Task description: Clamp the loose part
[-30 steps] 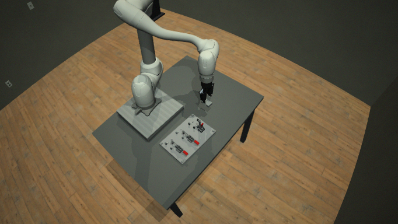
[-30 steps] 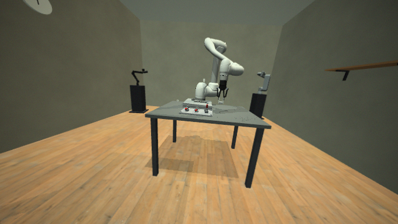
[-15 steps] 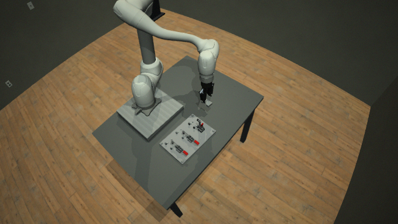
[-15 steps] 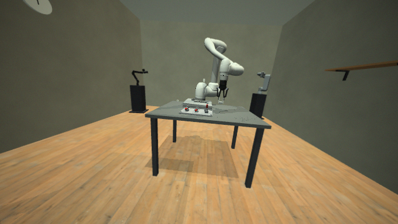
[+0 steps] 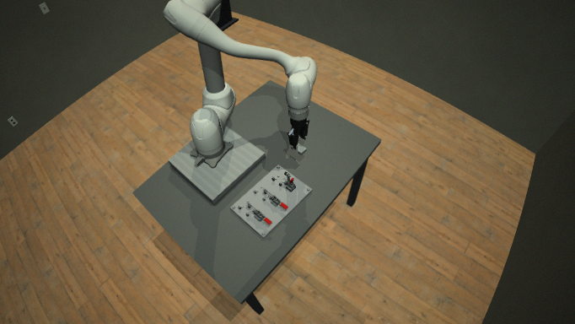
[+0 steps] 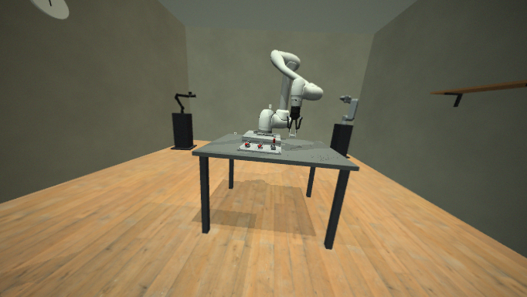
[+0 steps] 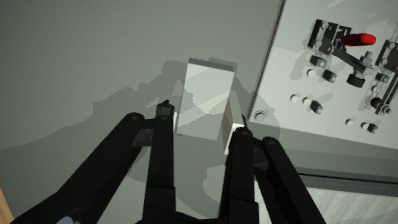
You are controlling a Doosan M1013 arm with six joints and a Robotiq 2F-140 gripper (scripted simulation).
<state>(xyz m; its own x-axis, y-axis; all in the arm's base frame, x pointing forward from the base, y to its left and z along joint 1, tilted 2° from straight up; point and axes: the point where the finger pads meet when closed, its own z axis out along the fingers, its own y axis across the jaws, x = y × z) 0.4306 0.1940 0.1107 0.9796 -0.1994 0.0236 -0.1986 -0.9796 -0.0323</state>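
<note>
The clamp is 40 mm ahead of my hand, 160 mm to the right of it and 90 mm below it. Round my hand: loose part (30 mm below); then fixture plate (10 mm behind, 260 mm to the right, 150 mm below).
</note>
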